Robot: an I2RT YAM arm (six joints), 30 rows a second.
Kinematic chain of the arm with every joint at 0, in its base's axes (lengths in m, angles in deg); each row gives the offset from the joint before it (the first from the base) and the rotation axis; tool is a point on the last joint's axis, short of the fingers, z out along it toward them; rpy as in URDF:
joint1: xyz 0 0 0.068 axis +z
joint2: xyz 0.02 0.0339 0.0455 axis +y
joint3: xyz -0.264 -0.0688 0 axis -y
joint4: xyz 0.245 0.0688 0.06 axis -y
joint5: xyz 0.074 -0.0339 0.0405 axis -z
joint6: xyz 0.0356 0 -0.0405 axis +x
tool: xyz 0 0 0 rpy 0 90 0
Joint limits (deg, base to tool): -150..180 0..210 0..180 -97..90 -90..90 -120..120
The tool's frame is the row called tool.
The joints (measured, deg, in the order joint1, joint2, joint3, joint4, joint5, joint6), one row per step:
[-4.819 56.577 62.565 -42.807 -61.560 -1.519]
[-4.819 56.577 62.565 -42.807 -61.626 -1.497]
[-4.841 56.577 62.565 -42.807 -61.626 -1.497]
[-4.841 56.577 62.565 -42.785 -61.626 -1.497]
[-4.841 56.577 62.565 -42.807 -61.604 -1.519]
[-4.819 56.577 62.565 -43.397 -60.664 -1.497]
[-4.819 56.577 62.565 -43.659 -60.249 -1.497]
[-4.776 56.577 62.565 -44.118 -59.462 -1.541]
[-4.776 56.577 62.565 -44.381 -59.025 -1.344]
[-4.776 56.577 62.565 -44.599 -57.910 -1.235]
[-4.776 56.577 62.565 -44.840 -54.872 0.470]
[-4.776 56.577 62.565 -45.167 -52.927 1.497]
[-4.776 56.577 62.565 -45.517 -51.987 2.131]
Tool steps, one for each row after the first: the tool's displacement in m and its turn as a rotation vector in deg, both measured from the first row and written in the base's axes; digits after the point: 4 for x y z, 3 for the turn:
[0.0000 0.0000 0.0000 0.049 0.015 0.047]
[0.0000 0.0000 0.0000 0.049 0.015 0.025]
[0.0000 -0.0001 0.0000 0.048 -0.007 0.025]
[0.0000 -0.0001 0.0000 0.026 -0.002 0.013]
[-0.0002 -0.0003 -0.0010 -0.479 0.652 -0.721]
[-0.0003 -0.0004 -0.0015 -0.709 0.934 -1.050]
[-0.0004 -0.0005 -0.0024 -1.173 1.395 -1.615]
[-0.0005 -0.0006 -0.0028 -1.329 1.843 -2.018]
[-0.0003 -0.0010 -0.0035 -1.942 2.207 -2.932]
[0.0006 -0.0021 -0.0048 -2.952 3.983 -5.882]
[0.0009 -0.0028 -0.0058 -3.604 5.214 -7.766]
[0.0009 -0.0032 -0.0065 -3.845 6.103 -8.720]

